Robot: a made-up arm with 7 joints.
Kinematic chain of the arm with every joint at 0, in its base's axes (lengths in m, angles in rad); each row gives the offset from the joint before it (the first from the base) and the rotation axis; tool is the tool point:
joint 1: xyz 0 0 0.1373 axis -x
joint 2: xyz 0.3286 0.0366 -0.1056 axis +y
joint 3: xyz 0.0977 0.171 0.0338 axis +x
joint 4: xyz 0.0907 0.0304 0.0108 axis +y
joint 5: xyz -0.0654 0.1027 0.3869 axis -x
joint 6: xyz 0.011 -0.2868 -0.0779 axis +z
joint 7: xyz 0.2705 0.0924 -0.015 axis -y
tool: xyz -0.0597 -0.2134 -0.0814
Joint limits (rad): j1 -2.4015..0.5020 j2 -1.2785..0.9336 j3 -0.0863..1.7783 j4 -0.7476..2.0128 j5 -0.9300..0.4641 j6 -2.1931..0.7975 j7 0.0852..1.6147
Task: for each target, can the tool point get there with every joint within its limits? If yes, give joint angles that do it. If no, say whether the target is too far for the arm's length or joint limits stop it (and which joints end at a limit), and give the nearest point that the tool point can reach.
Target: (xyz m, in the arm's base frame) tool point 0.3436 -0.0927 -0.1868
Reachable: yes | joints -1.3995 -0.2702 0.5287 0.2030 0.2202 -1.6863 0.4432
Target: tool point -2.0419 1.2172 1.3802
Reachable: no: too far | nearest point -0.1714 0.3150 0.4590 | short by 2.272 m
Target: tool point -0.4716 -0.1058 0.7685
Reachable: no: joint limits stop it (at a limit: joint 2, joint 3, joint 5, joint 7) | nearest point -0.1952 -0.0751 0.5853 | short by 0.333 m
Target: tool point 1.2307 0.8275 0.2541
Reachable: no: joint limits stop it (at a limit: joint 3, joint 4, joint 5, joint 7) | nearest point 1.0615 0.6981 0.2358 | short by 0.214 m
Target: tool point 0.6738 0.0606 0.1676
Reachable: yes | joints -0.1473 -0.7692 0.8053 -0.3835 -0.6000 -0.6339 1.0411
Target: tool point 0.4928 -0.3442 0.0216
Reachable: yes | joints -0.9585 -0.6181 0.1620 0.7358 0.0719 -1.1093 0.7444
